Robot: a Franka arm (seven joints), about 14 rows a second.
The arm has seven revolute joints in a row. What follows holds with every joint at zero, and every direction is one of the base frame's.
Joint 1 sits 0.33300 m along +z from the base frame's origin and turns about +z.
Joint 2 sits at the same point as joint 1 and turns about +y.
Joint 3 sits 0.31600 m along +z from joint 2 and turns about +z.
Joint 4 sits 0.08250 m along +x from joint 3 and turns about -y.
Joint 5 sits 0.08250 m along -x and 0.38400 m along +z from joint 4 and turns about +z.
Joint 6 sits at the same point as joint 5 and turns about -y.
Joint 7 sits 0.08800 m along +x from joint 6 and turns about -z.
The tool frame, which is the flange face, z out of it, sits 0.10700 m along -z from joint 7; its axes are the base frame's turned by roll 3.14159, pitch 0.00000 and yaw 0.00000 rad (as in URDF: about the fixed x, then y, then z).
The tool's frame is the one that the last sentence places.
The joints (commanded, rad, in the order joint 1, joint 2, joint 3, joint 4, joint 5, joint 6, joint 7), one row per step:
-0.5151, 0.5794, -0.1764, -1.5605, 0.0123, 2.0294, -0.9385
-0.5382, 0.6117, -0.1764, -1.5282, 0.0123, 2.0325, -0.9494
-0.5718, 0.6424, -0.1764, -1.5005, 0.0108, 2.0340, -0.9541
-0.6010, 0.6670, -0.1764, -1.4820, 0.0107, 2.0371, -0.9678
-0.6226, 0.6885, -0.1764, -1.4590, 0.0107, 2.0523, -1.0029
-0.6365, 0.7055, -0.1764, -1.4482, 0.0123, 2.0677, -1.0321
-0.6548, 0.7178, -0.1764, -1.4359, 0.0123, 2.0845, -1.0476
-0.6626, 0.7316, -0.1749, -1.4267, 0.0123, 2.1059, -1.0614
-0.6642, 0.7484, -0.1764, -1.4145, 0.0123, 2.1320, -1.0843
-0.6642, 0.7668, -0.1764, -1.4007, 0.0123, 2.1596, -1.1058
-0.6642, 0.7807, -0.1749, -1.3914, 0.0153, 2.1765, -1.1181
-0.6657, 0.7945, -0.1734, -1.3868, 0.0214, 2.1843, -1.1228
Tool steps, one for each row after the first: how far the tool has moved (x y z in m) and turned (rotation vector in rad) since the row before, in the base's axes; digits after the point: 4 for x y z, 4 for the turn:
-0.0034, -0.0160, -0.0075, -0.0043, 0.0004, -0.0088
-0.0100, -0.0208, -0.0087, -0.0028, 0.0048, -0.0252
-0.0104, -0.0172, -0.0086, 0.0012, 0.0046, -0.0133
-0.0051, -0.0146, -0.0037, -0.0087, -0.0099, 0.0172
-0.0040, -0.0090, -0.0060, -0.0034, -0.0055, 0.0170
-0.0058, -0.0117, -0.0019, -0.0111, -0.0103, 0.0002
-0.0004, -0.0056, -0.0041, -0.0109, -0.0105, 0.0104
0.0024, -0.0043, -0.0043, -0.0154, -0.0115, 0.0243
0.0041, -0.0030, -0.0047, -0.0162, -0.0128, 0.0261
0.0032, -0.0011, -0.0045, -0.0067, -0.0088, 0.0146
0.0007, -0.0004, -0.0074, 0.0041, -0.0019, 0.0022

